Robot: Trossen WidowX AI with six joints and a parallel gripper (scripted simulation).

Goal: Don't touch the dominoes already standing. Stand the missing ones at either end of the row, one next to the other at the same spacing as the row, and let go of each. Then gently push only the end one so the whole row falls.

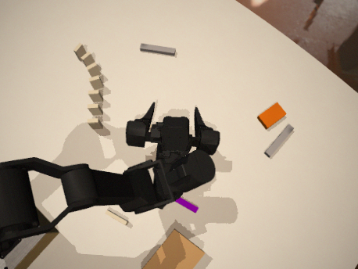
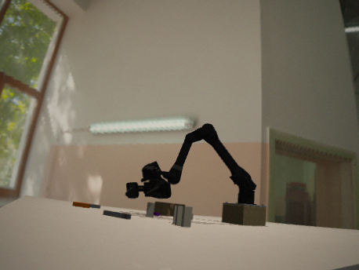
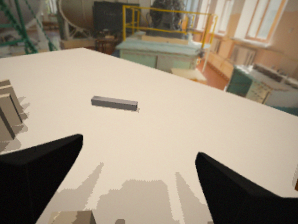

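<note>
The box lies 240 mm behind my gripper tip, 230 mm to the right of it and 40 mm below it. Round my gripper tip: orange block (170 mm ahead, 170 mm to the right, 70 mm below); purple bar (130 mm behind, 150 mm to the right, 70 mm below).
</note>
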